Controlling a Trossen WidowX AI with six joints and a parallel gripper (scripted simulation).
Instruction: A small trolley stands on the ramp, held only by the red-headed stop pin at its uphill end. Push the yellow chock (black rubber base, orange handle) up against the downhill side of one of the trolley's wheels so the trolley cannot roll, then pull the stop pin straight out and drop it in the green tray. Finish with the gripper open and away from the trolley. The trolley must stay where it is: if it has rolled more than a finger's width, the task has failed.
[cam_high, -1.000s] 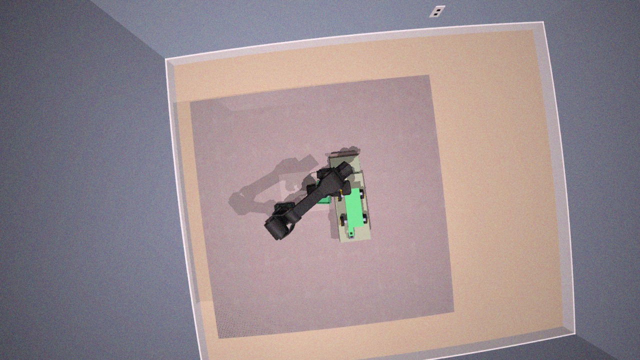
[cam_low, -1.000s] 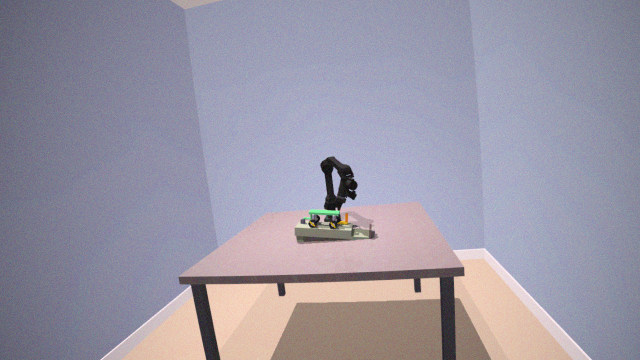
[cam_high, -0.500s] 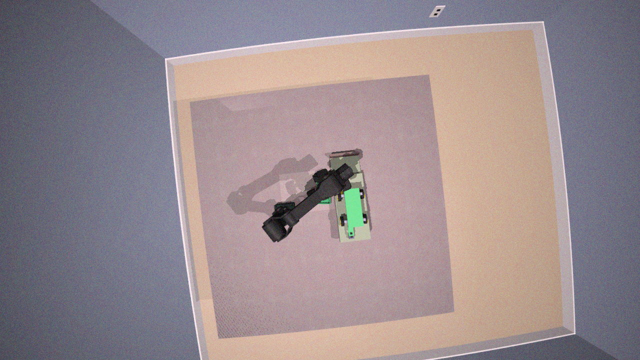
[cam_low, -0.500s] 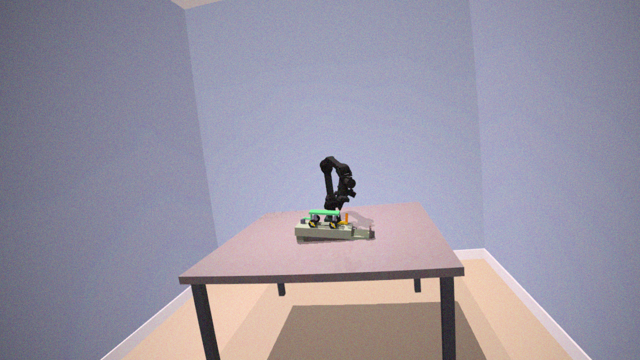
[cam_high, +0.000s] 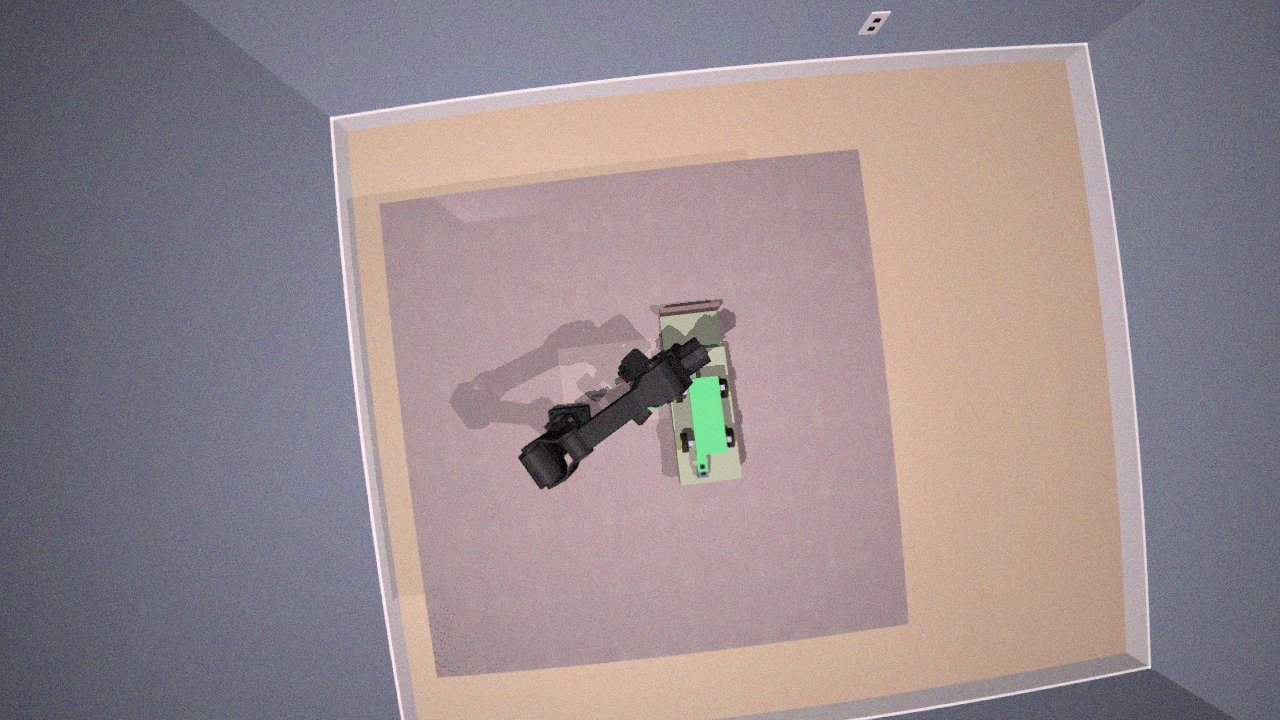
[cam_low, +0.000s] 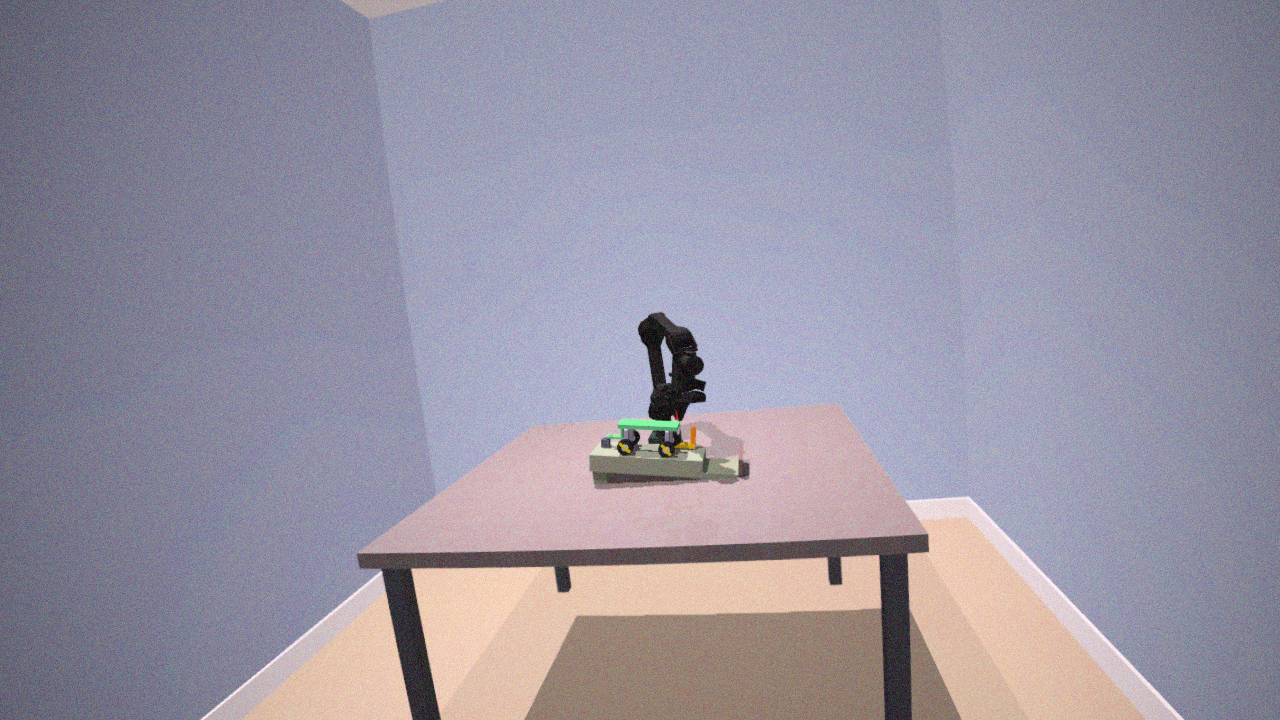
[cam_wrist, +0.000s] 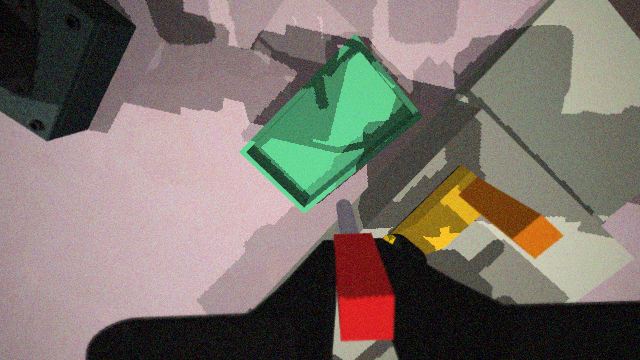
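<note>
The red-headed stop pin lies right at my gripper tip. The rest, counted from my gripper tip: yellow chock (60 mm ahead, 10 mm to the left, 50 mm below); then green tray (20 mm behind, 10 mm to the left, 140 mm below); then trolley (80 mm ahead, 100 mm to the right, 20 mm below).
</note>
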